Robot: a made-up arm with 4 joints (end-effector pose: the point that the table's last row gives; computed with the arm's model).
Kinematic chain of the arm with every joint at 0, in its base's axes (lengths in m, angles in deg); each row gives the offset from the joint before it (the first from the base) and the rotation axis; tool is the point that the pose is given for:
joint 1: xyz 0 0 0.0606 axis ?
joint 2: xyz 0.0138 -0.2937 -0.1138 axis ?
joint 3: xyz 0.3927 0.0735 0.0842 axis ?
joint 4: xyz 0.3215 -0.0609 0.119 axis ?
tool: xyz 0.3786 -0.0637 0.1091
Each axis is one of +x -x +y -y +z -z.
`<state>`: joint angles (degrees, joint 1 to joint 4).
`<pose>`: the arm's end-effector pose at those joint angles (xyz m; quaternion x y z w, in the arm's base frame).
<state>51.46 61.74 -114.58 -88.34</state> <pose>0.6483 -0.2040 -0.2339 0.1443 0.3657 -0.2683 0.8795</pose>
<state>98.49 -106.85 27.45 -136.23</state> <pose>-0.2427 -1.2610 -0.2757 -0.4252 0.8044 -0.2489 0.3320</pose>
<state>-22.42 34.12 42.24 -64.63</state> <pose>0.9118 0.0827 0.2482 0.6360 -0.0065 0.2975 0.7120</pose>
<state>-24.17 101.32 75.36 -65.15</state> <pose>0.3067 0.1855 0.6626 0.8053 0.0382 0.5684 0.1639</pose>
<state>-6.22 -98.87 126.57 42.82</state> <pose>0.1287 -0.0835 0.4372 -0.7661 -0.4142 -0.4891 0.0470</pose>
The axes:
joint 1: -y
joint 2: +z
joint 3: -y
joint 4: -x

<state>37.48 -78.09 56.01 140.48</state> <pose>-0.1299 -0.9727 0.7083 -0.5351 0.3939 -0.7425 0.0845</pose>
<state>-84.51 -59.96 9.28 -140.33</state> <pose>0.1300 -1.2366 -0.4792 0.5216 -0.1418 -0.6132 0.5760</pose>
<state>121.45 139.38 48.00 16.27</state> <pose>-0.2999 0.1637 -0.6994 0.5597 0.4485 -0.6952 0.0478</pose>
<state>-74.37 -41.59 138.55 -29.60</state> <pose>0.2216 -0.1982 0.3712 -0.1269 -0.4545 0.2241 0.8527</pose>
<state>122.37 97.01 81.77 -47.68</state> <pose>-0.6213 0.0663 -0.2370 0.2937 0.3087 -0.9044 0.0217</pose>
